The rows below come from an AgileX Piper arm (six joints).
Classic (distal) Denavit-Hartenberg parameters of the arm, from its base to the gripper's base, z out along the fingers. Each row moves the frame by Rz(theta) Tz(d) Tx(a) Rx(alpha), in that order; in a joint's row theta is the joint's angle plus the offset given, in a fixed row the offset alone. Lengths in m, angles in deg.
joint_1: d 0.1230  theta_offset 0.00  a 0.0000  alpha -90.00
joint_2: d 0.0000  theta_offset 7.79  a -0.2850  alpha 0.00
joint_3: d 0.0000  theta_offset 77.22  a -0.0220  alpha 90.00
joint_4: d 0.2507  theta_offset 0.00  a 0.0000  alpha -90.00
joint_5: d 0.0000  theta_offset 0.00  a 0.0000  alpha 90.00
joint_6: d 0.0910  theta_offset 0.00  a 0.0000  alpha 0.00
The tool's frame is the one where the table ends.
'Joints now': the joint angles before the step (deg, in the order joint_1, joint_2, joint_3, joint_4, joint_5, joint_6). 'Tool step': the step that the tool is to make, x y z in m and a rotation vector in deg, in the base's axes. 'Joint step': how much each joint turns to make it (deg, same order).
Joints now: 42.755, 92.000, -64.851, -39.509, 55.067, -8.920
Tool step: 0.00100, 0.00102, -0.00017, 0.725, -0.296, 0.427
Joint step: -0.110, 0.047, -0.001, 0.105, -0.979, -0.001
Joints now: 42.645, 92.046, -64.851, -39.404, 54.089, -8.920
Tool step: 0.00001, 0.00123, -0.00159, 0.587, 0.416, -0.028
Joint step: 0.000, 0.208, 0.001, 0.671, -0.388, 0.000
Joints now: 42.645, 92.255, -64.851, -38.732, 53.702, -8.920
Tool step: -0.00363, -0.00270, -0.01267, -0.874, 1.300, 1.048
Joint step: -0.067, 0.128, 2.670, -0.168, -1.672, -0.109
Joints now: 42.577, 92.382, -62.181, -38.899, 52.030, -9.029
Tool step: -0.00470, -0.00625, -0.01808, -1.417, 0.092, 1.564
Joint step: -0.182, 0.000, 4.528, -2.866, -3.379, 1.860
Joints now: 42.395, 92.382, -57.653, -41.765, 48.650, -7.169
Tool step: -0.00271, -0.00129, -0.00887, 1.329, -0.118, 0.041
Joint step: -0.065, 0.000, 2.184, -0.864, -2.719, 2.336
